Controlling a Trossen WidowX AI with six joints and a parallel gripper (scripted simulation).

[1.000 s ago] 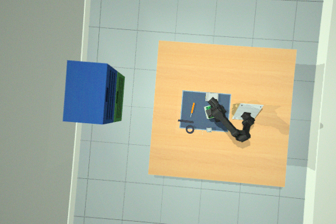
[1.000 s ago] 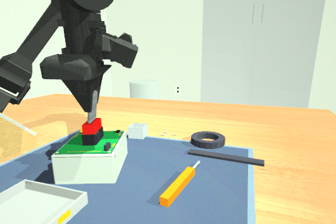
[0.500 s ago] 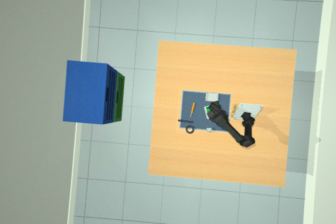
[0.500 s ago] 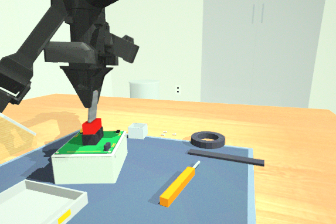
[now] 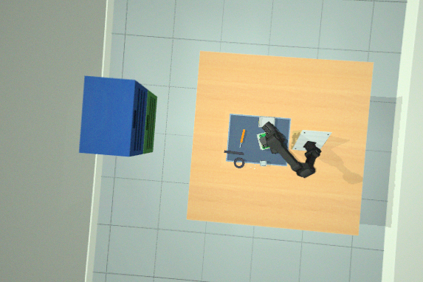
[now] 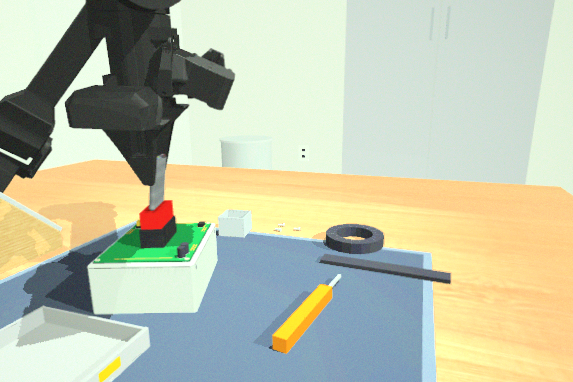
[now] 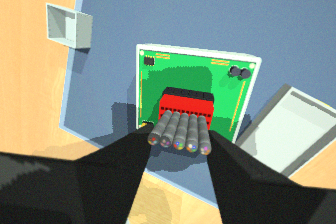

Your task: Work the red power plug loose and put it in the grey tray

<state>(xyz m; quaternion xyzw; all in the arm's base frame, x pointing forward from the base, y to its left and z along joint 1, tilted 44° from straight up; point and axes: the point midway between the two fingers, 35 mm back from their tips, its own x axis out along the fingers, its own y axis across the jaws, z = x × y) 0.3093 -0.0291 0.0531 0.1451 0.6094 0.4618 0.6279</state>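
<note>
Right now my gripper tip is 3 cm above the red power plug. Round my gripper tip: blue mat (12 cm below, 5 cm ahead); dark flat bar (22 cm ahead, 13 cm to the left, 12 cm below).
</note>
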